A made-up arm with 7 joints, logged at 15 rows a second.
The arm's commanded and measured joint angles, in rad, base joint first. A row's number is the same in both.
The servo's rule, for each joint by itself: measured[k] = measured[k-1] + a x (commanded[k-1-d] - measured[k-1]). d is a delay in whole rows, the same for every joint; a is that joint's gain. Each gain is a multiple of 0.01, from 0.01 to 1. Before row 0 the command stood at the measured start. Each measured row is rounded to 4 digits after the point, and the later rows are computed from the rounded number. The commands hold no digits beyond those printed.
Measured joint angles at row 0: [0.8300 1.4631 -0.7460 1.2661 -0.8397 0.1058 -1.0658]
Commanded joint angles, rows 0 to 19: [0.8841 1.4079 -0.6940 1.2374 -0.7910 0.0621 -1.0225]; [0.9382 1.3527 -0.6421 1.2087 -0.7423 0.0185 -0.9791]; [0.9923 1.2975 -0.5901 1.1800 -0.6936 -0.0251 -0.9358]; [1.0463 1.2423 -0.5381 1.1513 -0.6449 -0.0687 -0.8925]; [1.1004 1.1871 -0.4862 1.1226 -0.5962 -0.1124 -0.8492]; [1.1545 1.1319 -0.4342 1.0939 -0.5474 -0.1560 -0.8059]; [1.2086 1.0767 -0.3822 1.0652 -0.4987 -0.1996 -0.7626]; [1.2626 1.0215 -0.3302 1.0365 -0.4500 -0.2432 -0.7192]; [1.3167 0.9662 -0.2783 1.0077 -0.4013 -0.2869 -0.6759]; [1.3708 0.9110 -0.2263 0.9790 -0.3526 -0.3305 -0.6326]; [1.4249 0.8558 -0.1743 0.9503 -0.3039 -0.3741 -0.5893]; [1.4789 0.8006 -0.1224 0.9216 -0.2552 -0.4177 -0.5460]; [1.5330 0.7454 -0.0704 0.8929 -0.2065 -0.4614 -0.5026]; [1.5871 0.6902 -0.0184 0.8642 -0.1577 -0.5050 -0.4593]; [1.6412 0.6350 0.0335 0.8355 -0.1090 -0.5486 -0.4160]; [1.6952 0.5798 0.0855 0.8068 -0.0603 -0.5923 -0.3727]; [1.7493 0.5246 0.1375 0.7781 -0.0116 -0.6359 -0.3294]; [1.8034 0.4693 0.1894 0.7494 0.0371 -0.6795 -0.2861]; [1.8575 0.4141 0.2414 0.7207 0.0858 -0.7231 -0.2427]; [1.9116 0.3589 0.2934 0.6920 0.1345 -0.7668 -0.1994]
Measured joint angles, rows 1 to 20: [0.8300 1.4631 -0.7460 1.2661 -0.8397 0.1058 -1.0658]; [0.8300 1.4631 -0.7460 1.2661 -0.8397 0.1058 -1.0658]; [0.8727 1.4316 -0.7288 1.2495 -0.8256 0.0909 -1.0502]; [0.9244 1.3866 -0.7002 1.2258 -0.8014 0.0663 -1.0246]; [0.9780 1.3358 -0.6639 1.1992 -0.7701 0.0352 -0.9926]; [1.0320 1.2825 -0.6224 1.1714 -0.7338 -0.0001 -0.9566]; [1.0860 1.2281 -0.5775 1.1431 -0.6939 -0.0383 -0.9179]; [1.1401 1.1733 -0.5302 1.1146 -0.6514 -0.0783 -0.8776]; [1.1942 1.1182 -0.4814 1.0859 -0.6071 -0.1195 -0.8362]; [1.2482 1.0631 -0.4315 1.0572 -0.5615 -0.1616 -0.7941]; [1.3023 1.0079 -0.3809 1.0285 -0.5150 -0.2042 -0.7515]; [1.3564 0.9527 -0.3299 0.9998 -0.4679 -0.2471 -0.7087]; [1.4105 0.8975 -0.2786 0.9711 -0.4203 -0.2903 -0.6657]; [1.4645 0.8423 -0.2271 0.9424 -0.3724 -0.3336 -0.6226]; [1.5186 0.7871 -0.1754 0.9137 -0.3243 -0.3771 -0.5794]; [1.5727 0.7319 -0.1236 0.8850 -0.2760 -0.4206 -0.5362]; [1.6268 0.6767 -0.0718 0.8563 -0.2276 -0.4641 -0.4929]; [1.6808 0.6215 -0.0199 0.8276 -0.1791 -0.5077 -0.4496]; [1.7349 0.5663 0.0320 0.7989 -0.1305 -0.5513 -0.4063]; [1.7890 0.5110 0.0839 0.7702 -0.0819 -0.5949 -0.3630]
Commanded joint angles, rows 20 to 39: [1.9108 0.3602 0.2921 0.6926 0.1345 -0.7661 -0.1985]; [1.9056 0.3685 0.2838 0.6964 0.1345 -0.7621 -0.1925]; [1.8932 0.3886 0.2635 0.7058 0.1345 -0.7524 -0.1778]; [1.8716 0.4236 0.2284 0.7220 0.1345 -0.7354 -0.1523]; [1.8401 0.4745 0.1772 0.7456 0.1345 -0.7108 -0.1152]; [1.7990 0.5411 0.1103 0.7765 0.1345 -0.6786 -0.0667]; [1.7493 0.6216 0.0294 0.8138 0.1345 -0.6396 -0.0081]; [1.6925 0.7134 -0.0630 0.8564 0.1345 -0.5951 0.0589]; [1.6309 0.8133 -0.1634 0.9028 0.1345 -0.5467 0.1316]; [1.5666 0.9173 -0.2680 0.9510 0.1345 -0.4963 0.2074]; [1.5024 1.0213 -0.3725 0.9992 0.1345 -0.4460 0.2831]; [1.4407 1.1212 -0.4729 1.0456 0.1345 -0.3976 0.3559]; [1.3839 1.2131 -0.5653 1.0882 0.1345 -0.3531 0.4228]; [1.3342 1.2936 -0.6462 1.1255 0.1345 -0.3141 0.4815]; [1.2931 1.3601 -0.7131 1.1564 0.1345 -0.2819 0.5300]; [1.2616 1.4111 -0.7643 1.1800 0.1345 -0.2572 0.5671]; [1.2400 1.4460 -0.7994 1.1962 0.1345 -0.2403 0.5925]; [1.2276 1.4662 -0.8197 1.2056 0.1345 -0.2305 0.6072]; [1.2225 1.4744 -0.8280 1.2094 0.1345 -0.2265 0.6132]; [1.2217 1.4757 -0.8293 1.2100 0.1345 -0.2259 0.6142]
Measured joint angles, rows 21 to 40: [1.8431 0.4558 0.1359 0.7415 -0.0333 -0.6385 -0.3197]; [1.8972 0.4006 0.1879 0.7128 0.0154 -0.6821 -0.2764]; [1.9079 0.3776 0.2223 0.7011 0.0499 -0.7107 -0.2484]; [1.9061 0.3724 0.2426 0.6984 0.0744 -0.7282 -0.2283]; [1.8959 0.3816 0.2495 0.7027 0.0918 -0.7364 -0.2101]; [1.8767 0.4055 0.2425 0.7139 0.1042 -0.7361 -0.1893]; [1.8478 0.4448 0.2210 0.7323 0.1130 -0.7275 -0.1626]; [1.8092 0.4997 0.1845 0.7579 0.1192 -0.7109 -0.1281]; [1.7619 0.5692 0.1333 0.7903 0.1236 -0.6867 -0.0849]; [1.7071 0.6514 0.0685 0.8286 0.1268 -0.6556 -0.0331]; [1.6469 0.7437 -0.0080 0.8716 0.1290 -0.6186 0.0262]; [1.5835 0.8427 -0.0938 0.9177 0.1306 -0.5770 0.0914]; [1.5194 0.9445 -0.1858 0.9650 0.1317 -0.5325 0.1604]; [1.4572 1.0452 -0.2805 1.0117 0.1325 -0.4866 0.2308]; [1.3993 1.1409 -0.3745 1.0561 0.1331 -0.4412 0.2999]; [1.3479 1.2279 -0.4642 1.0964 0.1335 -0.3980 0.3653]; [1.3046 1.3033 -0.5463 1.1312 0.1338 -0.3585 0.4246]; [1.2706 1.3647 -0.6182 1.1595 0.1340 -0.3241 0.4759]; [1.2464 1.4110 -0.6780 1.1808 0.1341 -0.2956 0.5179]; [1.2315 1.4425 -0.7248 1.1952 0.1342 -0.2735 0.5500]
